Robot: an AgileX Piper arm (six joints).
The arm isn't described. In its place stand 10 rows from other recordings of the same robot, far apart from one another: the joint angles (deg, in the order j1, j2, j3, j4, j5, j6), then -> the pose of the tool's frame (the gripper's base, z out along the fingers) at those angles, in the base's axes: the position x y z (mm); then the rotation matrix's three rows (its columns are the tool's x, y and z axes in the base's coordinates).
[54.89 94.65 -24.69 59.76 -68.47 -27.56] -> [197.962 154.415 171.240], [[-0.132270 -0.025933 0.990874], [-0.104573 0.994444 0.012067], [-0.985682 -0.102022 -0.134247]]
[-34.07 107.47 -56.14 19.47 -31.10 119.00] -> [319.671 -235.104 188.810], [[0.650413 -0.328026 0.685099], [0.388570 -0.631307 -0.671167], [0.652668 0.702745 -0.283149]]
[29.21 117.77 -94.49 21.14 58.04 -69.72] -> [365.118 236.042 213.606], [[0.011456 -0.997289 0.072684], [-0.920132 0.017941 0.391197], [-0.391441 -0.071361 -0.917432]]
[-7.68 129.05 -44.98 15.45 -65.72 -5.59] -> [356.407 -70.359 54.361], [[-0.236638 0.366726 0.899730], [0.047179 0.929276 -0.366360], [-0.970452 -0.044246 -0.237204]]
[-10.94 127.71 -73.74 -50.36 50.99 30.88] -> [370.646 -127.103 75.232], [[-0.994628 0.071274 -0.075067], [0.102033 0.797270 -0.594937], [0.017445 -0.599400 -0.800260]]
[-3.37 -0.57 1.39 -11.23 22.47 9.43] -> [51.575 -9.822 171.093], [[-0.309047 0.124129 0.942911], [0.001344 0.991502 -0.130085], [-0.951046 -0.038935 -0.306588]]
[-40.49 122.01 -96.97 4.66 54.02 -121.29] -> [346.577 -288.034 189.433], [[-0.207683 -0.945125 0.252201], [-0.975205 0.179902 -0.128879], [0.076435 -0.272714 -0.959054]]
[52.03 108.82 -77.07 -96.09 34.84 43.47] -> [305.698 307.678 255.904], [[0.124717 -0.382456 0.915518], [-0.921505 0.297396 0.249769], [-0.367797 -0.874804 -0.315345]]
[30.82 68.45 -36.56 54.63 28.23 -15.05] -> [176.099 145.930 247.541], [[-0.901878 -0.221596 0.370826], [0.094810 0.735947 0.670367], [-0.421459 0.639747 -0.642725]]
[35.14 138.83 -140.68 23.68 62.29 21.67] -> [418.995 334.480 263.344], [[-0.938416 -0.236458 0.251919], [-0.034734 0.789997 0.612126], [-0.343757 0.565679 -0.749559]]
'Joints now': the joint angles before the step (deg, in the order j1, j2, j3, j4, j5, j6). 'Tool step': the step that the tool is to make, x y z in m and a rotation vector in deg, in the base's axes. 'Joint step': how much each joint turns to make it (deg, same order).
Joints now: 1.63, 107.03, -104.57, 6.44, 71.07, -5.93
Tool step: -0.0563, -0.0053, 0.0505, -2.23, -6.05, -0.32
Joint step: -0.01, -12.74, 6.52, -2.45, 0.24, 0.10
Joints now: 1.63, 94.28, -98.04, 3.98, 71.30, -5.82
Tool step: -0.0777, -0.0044, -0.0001, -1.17, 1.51, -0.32
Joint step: -0.09, -15.52, 16.61, -1.18, 0.44, 0.10
